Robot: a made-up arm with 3 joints. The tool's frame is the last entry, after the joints.
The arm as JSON. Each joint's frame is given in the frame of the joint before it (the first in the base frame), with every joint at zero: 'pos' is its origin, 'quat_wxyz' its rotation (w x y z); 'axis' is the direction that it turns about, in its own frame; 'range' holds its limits. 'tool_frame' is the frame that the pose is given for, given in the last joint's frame.
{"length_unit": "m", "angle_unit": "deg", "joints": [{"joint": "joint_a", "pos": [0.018, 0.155, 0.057], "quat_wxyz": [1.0, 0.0, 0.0, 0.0], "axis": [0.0, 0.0, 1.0], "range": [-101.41, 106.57]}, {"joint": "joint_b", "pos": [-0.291, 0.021, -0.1], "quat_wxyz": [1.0, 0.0, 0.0, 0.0], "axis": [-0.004, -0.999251, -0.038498], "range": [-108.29, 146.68]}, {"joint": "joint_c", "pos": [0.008, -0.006, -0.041], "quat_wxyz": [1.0, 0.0, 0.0, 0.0], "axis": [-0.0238, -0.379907, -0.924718], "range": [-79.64, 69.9]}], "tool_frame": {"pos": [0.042, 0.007, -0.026], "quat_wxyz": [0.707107, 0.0, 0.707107, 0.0]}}
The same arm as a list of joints. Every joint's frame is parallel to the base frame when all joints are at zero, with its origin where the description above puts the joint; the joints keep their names.
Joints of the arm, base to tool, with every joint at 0 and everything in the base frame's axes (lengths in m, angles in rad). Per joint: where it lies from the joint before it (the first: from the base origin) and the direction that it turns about. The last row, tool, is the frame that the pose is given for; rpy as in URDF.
joint_a: xyz 0.018 0.155 0.057 axis 0 0 1
joint_b: xyz -0.291 0.021 -0.1 axis -0.004 -0.999251 -0.038498
joint_c: xyz 0.008 -0.006 -0.041 axis -0.0238 -0.379907 -0.924718
tool: xyz 0.042 0.007 -0.026 rpy 0 1.5708 0
Joint limits (rad, base to tool): -1.7699..1.86 -1.89..2.56 -1.39..1.22

